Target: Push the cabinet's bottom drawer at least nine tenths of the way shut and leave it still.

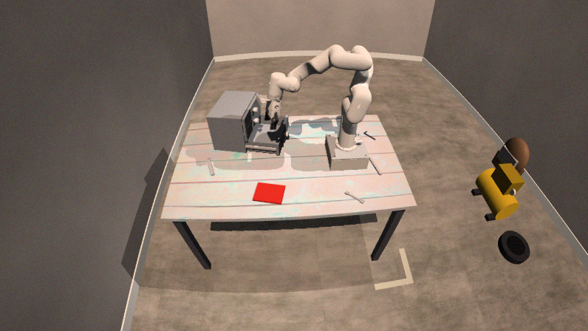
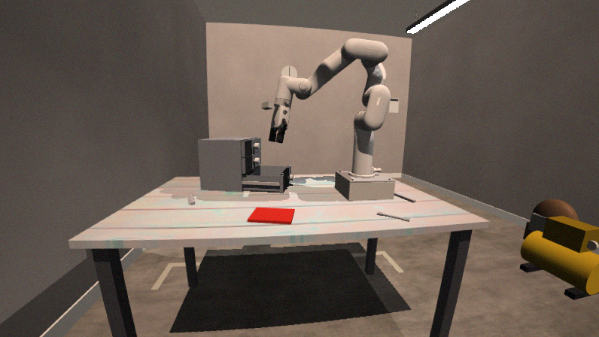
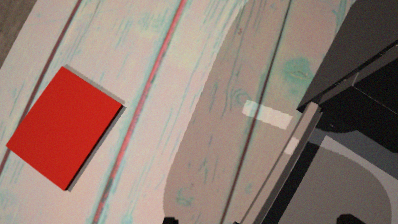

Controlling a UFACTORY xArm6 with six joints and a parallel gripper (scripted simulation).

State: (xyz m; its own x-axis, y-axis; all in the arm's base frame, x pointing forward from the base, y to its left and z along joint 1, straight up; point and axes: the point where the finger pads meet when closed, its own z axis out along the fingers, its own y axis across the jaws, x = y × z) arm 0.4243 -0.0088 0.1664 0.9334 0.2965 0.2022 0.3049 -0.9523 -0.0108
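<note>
Now: hand 30 mm short of the bottom drawer, 190 mm to the left of it and 230 mm above it. The rest, counted from my hand: flat red square 30 mm ahead, 260 mm to the left, 260 mm below; then tool 630 mm behind, 180 mm to the right, 260 mm below.
</note>
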